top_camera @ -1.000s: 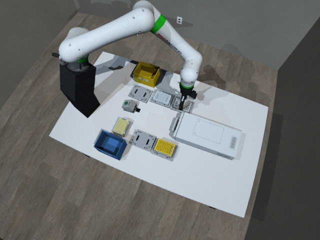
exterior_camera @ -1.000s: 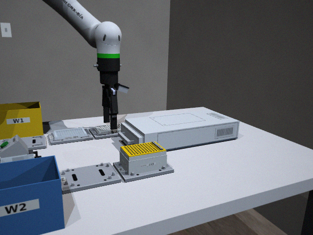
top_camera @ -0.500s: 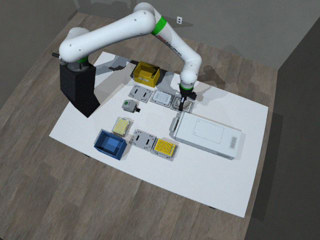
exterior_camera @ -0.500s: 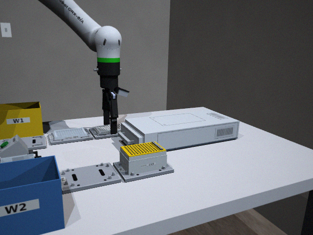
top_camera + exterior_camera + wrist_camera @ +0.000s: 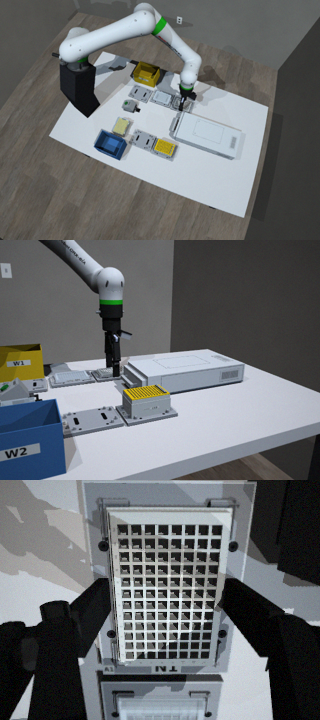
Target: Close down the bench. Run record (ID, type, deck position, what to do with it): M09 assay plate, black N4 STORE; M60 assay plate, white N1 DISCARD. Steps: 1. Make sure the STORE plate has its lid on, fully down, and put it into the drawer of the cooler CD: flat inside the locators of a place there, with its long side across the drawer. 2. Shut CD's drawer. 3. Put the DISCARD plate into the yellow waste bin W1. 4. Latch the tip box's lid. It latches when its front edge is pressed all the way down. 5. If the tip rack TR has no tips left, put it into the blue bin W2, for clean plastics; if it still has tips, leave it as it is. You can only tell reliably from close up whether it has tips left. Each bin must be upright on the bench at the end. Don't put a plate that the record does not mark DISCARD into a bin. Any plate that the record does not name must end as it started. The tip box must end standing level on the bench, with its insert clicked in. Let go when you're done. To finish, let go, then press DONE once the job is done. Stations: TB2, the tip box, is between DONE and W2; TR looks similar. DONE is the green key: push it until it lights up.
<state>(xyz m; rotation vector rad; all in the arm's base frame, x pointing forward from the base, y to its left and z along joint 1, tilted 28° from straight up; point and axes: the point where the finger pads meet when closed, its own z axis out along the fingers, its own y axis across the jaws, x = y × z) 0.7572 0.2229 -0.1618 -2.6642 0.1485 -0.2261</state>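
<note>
Now: the white plate 2 cm below my hand. Round my hand: cooler drawer: 13 cm ahead, 20 cm to the right; then cooler CD: 19 cm ahead, 20 cm to the right; then black plate: 10 cm ahead, 19 cm to the right, 2 cm below.
</note>
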